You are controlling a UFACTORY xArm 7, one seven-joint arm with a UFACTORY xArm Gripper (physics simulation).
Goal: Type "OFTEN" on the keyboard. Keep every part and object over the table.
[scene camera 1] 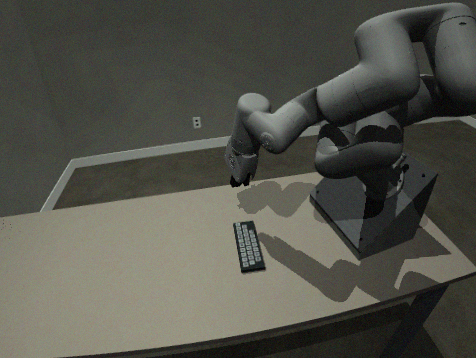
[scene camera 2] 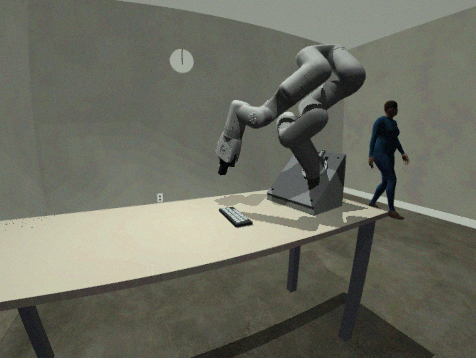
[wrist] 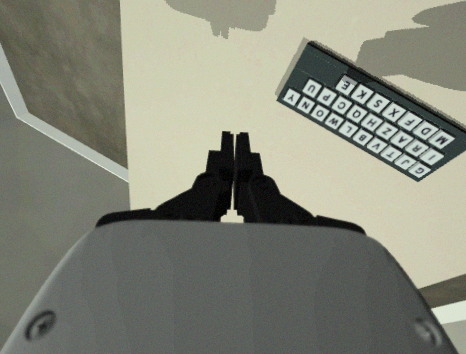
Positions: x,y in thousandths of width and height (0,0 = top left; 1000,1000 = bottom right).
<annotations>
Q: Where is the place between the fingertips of my gripper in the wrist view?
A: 501,428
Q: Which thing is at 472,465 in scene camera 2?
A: My gripper.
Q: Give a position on a dark keyboard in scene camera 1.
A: At 524,705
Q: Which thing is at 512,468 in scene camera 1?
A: My gripper.
</annotations>
